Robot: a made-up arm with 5 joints.
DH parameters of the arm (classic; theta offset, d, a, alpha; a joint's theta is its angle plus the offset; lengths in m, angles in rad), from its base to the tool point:
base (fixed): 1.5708 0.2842 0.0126 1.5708
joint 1: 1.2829 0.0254 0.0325 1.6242
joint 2: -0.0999 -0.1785 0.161 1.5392
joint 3: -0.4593 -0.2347 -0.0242 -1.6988
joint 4: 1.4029 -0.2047 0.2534 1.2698
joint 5: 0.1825 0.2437 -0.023 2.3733
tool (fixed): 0.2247 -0.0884 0 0
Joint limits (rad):
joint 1: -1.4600..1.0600
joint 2: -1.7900..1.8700
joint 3: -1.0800..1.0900
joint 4: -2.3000..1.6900
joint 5: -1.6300..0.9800
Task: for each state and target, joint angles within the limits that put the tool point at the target. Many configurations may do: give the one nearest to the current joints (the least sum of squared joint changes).
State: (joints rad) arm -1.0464 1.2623 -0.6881 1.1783 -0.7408
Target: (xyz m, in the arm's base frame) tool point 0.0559 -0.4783 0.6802
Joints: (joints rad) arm -1.4600 1.8070 -0.8121 0.7028 -0.5204
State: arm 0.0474 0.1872 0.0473 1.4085 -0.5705
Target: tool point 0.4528 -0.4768 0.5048
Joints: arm 0.9241 -0.5250 0.1788 1.0060 -0.4108
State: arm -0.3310 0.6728 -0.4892 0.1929 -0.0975
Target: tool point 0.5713 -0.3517 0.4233
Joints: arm -0.2632 0.6975 -0.4737 0.3607 -0.1083
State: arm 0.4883 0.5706 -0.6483 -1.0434 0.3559
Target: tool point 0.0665 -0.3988 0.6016
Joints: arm 0.2882 0.0927 -0.4468 -1.0696 0.3147
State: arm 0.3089 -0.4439 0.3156 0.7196 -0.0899
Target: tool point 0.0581 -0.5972 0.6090
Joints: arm 0.9200 -0.6426 0.3756 0.0846 0.1108
